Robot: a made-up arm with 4 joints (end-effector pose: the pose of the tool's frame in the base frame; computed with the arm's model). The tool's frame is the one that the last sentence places. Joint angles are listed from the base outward.
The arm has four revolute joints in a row. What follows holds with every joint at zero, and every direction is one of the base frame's. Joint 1 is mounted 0.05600 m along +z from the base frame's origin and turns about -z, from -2.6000 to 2.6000 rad. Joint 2 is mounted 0.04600 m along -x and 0.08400 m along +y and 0.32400 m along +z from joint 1 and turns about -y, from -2.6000 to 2.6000 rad. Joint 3 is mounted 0.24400 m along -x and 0.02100 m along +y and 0.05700 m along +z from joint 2 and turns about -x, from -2.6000 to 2.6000 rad. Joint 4 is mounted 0.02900 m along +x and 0.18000 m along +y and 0.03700 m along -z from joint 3 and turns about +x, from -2.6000 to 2.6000 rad. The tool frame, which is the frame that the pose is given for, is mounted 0.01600 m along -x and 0.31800 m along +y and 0.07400 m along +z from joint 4; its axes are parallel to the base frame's.
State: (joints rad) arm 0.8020 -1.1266 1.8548 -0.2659
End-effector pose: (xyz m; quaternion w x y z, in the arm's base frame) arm -0.4221 0.3154 0.4102 0.5622 -0.5774 0.5281 0.2677
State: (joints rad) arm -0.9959 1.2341 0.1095 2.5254
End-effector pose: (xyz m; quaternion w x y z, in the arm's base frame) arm -0.1407 -0.2303 0.2136 0.0040 -0.7680 -0.1837 -0.6135
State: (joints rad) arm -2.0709 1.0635 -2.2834 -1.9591
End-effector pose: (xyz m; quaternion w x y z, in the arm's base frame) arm -0.0184 -0.5777 0.3670 0.3635 0.5014 -0.1356 0.7734
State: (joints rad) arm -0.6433 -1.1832 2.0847 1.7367
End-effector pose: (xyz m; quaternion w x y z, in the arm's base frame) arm -0.3809 0.1000 0.5483 0.7451 -0.3100 0.4757 0.3500
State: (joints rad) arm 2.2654 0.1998 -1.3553 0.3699
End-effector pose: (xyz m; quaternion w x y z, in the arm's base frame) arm 0.2857 0.2529 0.8514 0.3432 0.2619 -0.7119 -0.5540
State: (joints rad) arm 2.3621 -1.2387 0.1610 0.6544
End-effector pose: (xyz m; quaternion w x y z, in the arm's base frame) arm 0.3136 -0.4237 0.6660 0.1689 0.5963 0.0300 -0.7843
